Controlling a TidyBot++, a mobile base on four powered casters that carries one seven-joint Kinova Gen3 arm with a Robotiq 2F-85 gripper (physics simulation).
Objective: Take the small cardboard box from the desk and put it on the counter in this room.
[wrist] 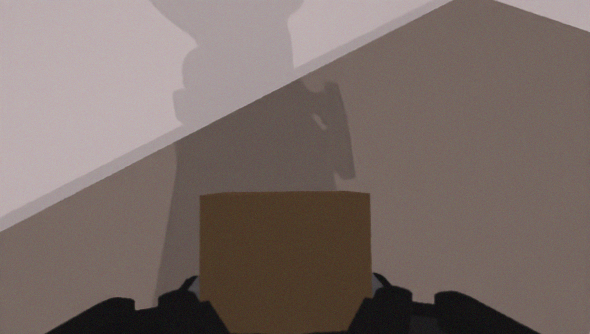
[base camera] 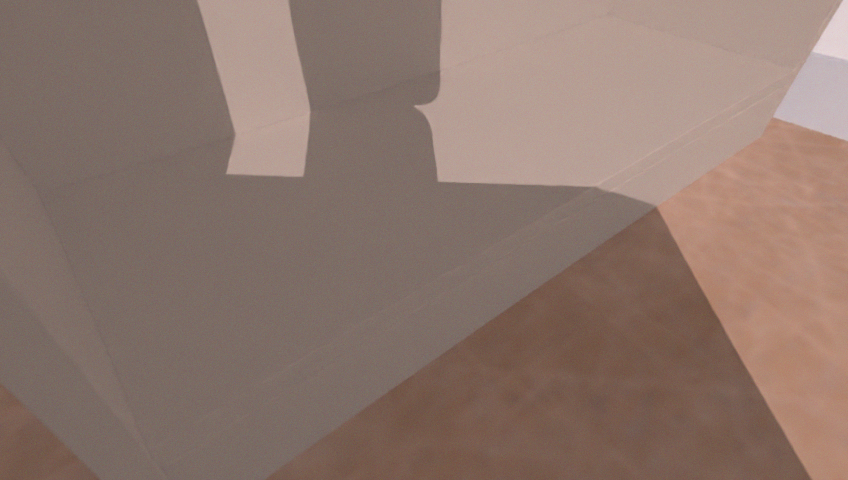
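Observation:
The small cardboard box is brown and shows at the bottom centre of the wrist view. My gripper is shut on it, with one black finger at each side. Beyond the box is a flat grey-brown top, which looks like the counter. The shadow of the arm and gripper falls across this top. The box's underside is hidden, so I cannot tell whether it touches the top. In the base camera view the pale grey-beige counter body stands very close. The gripper and box do not show there.
A white wall runs diagonally along the top's edge in the wrist view. In the base camera view, brown floor lies below and right of the counter body, partly in shadow. A pale wall base shows at the upper right.

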